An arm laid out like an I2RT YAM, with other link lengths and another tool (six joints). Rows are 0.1 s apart.
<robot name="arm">
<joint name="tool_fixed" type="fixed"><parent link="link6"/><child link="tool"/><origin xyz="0.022 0.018 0.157" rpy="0 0.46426 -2.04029"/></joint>
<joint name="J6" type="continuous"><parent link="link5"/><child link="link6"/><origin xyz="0.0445 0 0.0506" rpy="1.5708 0 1.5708"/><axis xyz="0 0 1"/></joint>
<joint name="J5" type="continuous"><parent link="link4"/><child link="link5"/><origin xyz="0.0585 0.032 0.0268" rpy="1.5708 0 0"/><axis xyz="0 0 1"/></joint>
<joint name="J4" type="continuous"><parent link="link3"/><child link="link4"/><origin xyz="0.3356 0.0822 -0.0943" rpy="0 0 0"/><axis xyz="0 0 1"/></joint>
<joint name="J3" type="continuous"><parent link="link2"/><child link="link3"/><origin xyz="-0.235 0 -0.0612" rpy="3.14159 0 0"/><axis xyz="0 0 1"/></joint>
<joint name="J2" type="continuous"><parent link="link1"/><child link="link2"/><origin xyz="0.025 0.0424 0.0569" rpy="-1.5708 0 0"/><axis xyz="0 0 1"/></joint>
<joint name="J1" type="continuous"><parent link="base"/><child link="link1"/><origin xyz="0 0 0.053" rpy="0 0 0"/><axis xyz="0 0 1"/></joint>
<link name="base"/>
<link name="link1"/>
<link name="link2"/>
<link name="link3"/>
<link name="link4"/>
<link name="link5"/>
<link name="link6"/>
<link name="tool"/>
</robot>
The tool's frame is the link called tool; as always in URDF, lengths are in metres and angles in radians. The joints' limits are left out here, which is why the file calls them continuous.
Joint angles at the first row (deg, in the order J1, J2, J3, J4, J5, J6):
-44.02 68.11 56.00 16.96 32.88 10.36
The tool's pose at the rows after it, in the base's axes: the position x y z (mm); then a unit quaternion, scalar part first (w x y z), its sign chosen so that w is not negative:
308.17, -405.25, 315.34, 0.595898, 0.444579, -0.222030, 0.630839
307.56, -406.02, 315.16, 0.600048, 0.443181, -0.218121, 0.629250
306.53, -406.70, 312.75, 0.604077, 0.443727, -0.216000, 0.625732
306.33, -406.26, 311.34, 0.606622, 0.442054, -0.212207, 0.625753
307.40, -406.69, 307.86, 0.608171, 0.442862, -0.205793, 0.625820
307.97, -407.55, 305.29, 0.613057, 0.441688, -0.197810, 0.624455
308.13, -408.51, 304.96, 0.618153, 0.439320, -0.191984, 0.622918
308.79, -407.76, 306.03, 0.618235, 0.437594, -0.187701, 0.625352
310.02, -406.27, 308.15, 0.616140, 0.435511, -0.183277, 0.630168
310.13, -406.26, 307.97, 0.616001, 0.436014, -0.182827, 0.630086
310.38, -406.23, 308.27, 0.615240, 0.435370, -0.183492, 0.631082
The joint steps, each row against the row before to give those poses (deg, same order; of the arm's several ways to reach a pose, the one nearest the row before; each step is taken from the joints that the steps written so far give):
0.03 0.20 -0.57 1.61 0.39 -1.10
-0.04 0.11 -0.34 1.01 0.13 -0.79
0.00 0.16 -0.41 0.75 0.35 -0.63
0.04 -0.11 -0.71 1.15 0.02 -0.63
-0.03 0.14 -0.78 1.33 -0.37 -0.82
-0.01 0.33 -0.79 1.96 -0.09 -1.29
0.00 0.37 -0.36 1.58 0.10 -1.09
0.00 -0.21 -0.35 0.65 -0.40 -0.39
0.00 -0.44 -0.35 0.41 -0.70 -0.15
0.00 0.00 -0.01 -0.03 -0.05 -0.04
0.00 0.00 0.04 -0.03 -0.05 0.16

